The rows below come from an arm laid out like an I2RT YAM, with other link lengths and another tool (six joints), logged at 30 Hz.
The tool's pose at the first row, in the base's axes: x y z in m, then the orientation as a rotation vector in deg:
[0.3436 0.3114 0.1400 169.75 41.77 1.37]
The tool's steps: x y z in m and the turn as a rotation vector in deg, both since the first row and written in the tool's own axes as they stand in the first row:
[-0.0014 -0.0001 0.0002 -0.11 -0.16 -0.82]
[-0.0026 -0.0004 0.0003 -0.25 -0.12 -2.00]
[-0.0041 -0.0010 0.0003 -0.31 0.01 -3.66]
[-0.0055 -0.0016 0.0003 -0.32 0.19 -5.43]
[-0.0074 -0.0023 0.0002 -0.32 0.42 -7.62]
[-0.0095 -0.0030 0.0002 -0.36 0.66 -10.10]
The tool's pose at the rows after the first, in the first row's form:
[0.3423 0.3108 0.1398 169.30 42.94 1.12]
[0.3411 0.3105 0.1397 168.72 44.65 1.14]
[0.3395 0.3104 0.1396 168.02 47.08 1.24]
[0.3380 0.3102 0.1396 167.29 49.69 1.39]
[0.3360 0.3100 0.1396 166.34 52.91 1.58]
[0.3338 0.3096 0.1396 165.16 56.51 1.77]

